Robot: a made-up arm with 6 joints.
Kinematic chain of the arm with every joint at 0, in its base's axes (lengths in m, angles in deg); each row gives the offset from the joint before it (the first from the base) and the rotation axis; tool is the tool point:
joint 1: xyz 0 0 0.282 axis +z
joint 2: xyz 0 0 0 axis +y
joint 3: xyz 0 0 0.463 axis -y
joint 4: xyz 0 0 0 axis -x
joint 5: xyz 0.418 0 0 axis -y
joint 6: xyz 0 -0.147 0 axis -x
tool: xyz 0 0 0
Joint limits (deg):
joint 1: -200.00..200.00
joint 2: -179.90..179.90
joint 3: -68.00..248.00
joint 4: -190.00..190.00
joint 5: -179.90..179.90
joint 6: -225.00..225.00
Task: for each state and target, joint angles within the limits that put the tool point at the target. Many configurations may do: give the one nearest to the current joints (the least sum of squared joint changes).
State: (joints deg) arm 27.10 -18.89 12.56 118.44 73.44 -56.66
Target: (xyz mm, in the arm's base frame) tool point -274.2 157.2 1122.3
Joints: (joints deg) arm -16.59 -26.15 60.54 119.49 73.44 -56.66
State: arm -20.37 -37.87 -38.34 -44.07 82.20 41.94
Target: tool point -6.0 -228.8 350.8
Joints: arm -59.29 3.70 -52.59 -33.91 82.20 41.94
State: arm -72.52 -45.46 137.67 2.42 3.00 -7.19
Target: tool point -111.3 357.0 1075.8
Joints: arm -95.63 -13.02 114.60 -7.41 3.00 -7.19
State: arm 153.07 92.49 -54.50 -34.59 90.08 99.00
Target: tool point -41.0 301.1 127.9
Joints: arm 124.53 57.26 -41.73 -21.34 90.08 99.00
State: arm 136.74 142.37 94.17 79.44 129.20 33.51
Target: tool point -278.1 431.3 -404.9
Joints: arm 126.52 161.60 108.62 76.94 129.20 33.51
